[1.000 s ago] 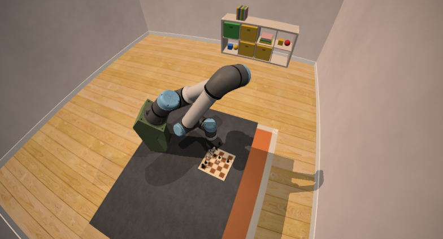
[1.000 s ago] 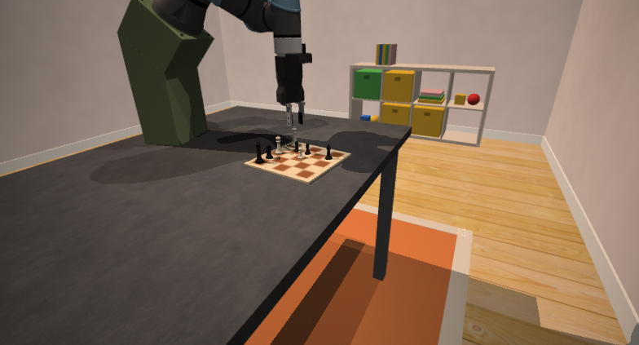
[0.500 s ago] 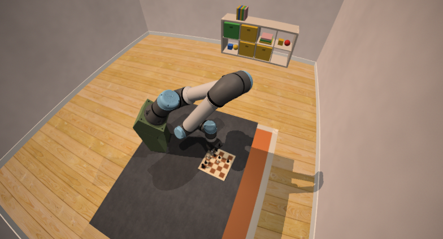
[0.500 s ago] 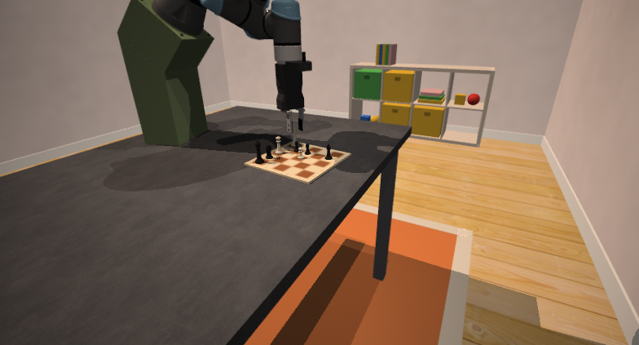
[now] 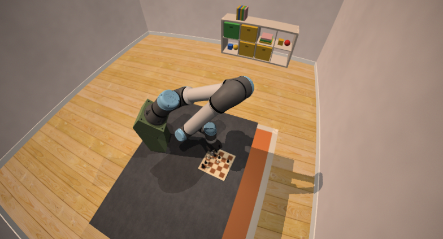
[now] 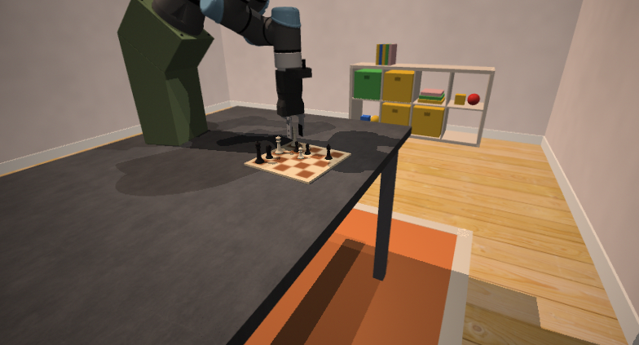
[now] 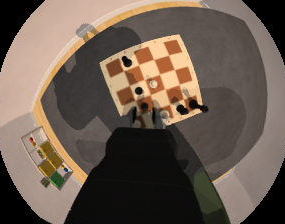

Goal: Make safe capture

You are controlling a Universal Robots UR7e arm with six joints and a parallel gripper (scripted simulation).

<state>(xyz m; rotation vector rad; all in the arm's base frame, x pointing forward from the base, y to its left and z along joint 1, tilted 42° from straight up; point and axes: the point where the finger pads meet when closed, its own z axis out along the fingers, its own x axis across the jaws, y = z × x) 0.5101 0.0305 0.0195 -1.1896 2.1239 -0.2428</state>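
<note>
Now: the small white pawn 4 cm ahead of my hand, 4 cm to the right of it and 5 cm below it. Round my hand: small chessboard: 4 cm ahead, 5 cm to the right, 7 cm below.
</note>
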